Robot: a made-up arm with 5 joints. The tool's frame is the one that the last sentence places.
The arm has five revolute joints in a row. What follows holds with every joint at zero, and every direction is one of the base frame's.
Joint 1 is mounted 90.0 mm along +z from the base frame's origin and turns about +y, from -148.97 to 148.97 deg.
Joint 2 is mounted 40.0 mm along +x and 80.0 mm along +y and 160.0 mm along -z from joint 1 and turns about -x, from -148.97 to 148.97 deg.
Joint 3 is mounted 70.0 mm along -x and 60.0 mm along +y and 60.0 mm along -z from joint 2 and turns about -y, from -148.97 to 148.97 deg.
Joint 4 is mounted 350.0 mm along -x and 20.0 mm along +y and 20.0 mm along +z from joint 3 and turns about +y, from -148.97 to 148.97 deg.
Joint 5 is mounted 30.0 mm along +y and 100.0 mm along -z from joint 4 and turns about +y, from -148.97 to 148.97 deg.
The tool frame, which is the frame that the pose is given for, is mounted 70.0 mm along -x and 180.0 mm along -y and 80.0 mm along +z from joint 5; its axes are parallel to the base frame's.
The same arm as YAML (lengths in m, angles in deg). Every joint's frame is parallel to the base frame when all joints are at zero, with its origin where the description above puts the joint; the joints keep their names.
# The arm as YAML. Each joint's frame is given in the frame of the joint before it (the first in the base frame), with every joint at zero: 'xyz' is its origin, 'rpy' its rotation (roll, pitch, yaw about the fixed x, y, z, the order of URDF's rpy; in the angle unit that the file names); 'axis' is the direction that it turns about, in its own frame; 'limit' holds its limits. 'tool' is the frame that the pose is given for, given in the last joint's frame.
units:
  length: m
  angle: deg
joints:
  - name: joint 1
    type: revolute
    origin:
      xyz: [0.0, 0.0, 0.09]
      rpy: [0.0, 0.0, 0.0]
    axis: [0.0, 1.0, 0.0]
    limit:
      lower: -148.97
      upper: 148.97
  - name: joint 2
    type: revolute
    origin:
      xyz: [0.04, 0.08, -0.16]
      rpy: [0.0, 0.0, 0.0]
    axis: [-1.0, 0.0, 0.0]
    limit:
      lower: -148.97
      upper: 148.97
  - name: joint 3
    type: revolute
    origin:
      xyz: [-0.07, 0.06, -0.06]
      rpy: [0.0, 0.0, 0.0]
    axis: [0.0, -1.0, 0.0]
    limit:
      lower: -148.97
      upper: 148.97
  - name: joint 4
    type: revolute
    origin:
      xyz: [-0.35, 0.02, 0.02]
      rpy: [0.0, 0.0, 0.0]
    axis: [0.0, 1.0, 0.0]
    limit:
      lower: -148.97
      upper: 148.97
  - name: joint 5
    type: revolute
    origin:
      xyz: [0.0, 0.03, -0.1]
      rpy: [0.0, 0.0, 0.0]
    axis: [0.0, 1.0, 0.0]
    limit:
      lower: -148.97
      upper: 148.97
tool:
  origin:
    xyz: [-0.07, -0.18, 0.08]
    rpy: [0.0, 0.0, 0.0]

